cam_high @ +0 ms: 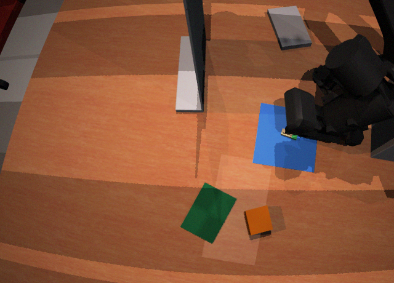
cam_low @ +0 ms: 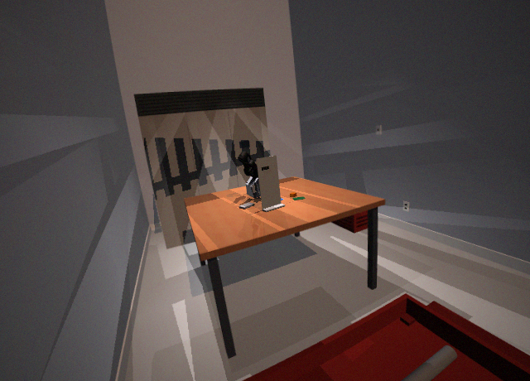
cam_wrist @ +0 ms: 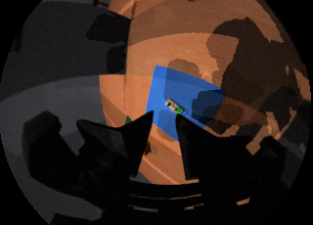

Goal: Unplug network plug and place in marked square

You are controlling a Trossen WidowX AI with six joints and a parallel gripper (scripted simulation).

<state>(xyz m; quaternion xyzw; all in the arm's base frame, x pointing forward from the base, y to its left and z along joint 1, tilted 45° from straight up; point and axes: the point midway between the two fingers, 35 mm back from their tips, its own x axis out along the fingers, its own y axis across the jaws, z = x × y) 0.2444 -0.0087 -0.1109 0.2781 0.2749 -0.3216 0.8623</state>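
Right now the blue square is 30 mm below my gripper tip. Round my gripper tip: grey block 250 mm to the right, 50 mm ahead, 30 mm below; then green flat patch 180 mm to the left, 100 mm ahead, 30 mm below; then orange cube 170 mm to the left, 20 mm below, 10 mm ahead.
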